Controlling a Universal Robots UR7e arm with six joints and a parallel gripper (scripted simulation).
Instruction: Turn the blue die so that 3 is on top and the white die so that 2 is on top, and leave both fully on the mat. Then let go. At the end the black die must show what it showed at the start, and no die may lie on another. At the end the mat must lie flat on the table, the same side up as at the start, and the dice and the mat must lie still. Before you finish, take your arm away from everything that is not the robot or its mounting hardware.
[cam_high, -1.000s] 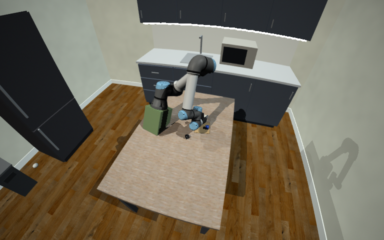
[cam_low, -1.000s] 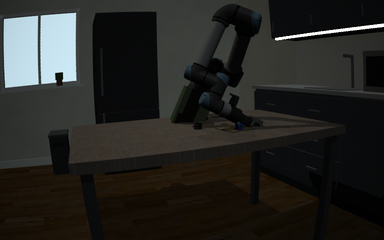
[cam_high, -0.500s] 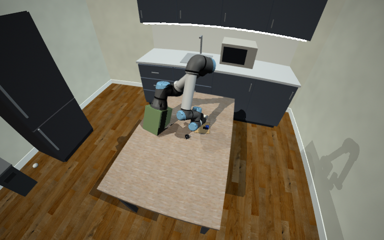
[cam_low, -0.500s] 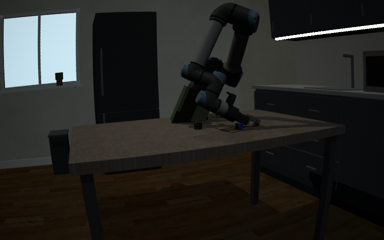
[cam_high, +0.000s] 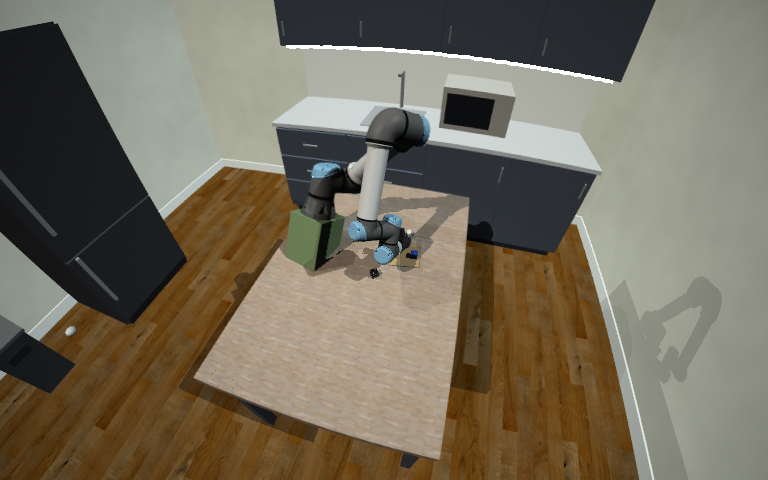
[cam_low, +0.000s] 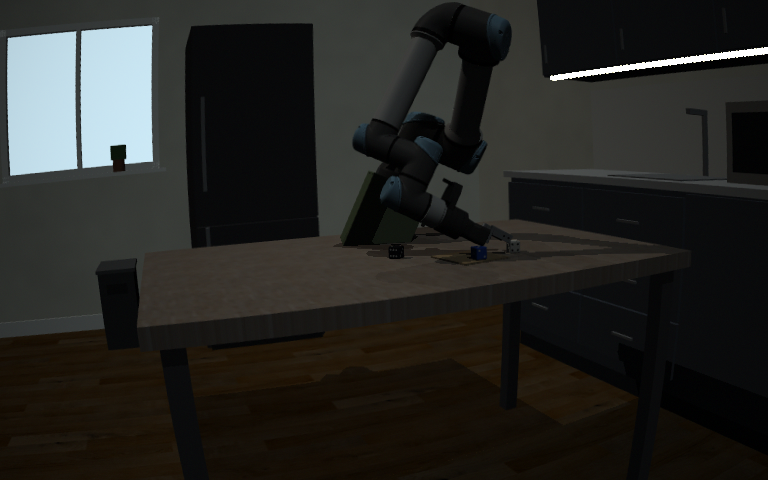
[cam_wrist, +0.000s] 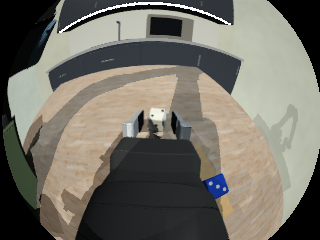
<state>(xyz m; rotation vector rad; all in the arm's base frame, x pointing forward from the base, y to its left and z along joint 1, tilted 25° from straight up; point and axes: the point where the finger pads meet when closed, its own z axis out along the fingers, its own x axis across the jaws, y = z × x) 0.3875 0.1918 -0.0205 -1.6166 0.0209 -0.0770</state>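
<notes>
My hand is 4 cm to the right of the white die and 3 cm above it. Round my hand: black die: 6 cm behind, 27 cm to the right, 3 cm below; then blue die: 7 cm ahead, 9 cm to the right, 3 cm below; then tan mat: 2 cm ahead, 10 cm to the right, 4 cm below.
</notes>
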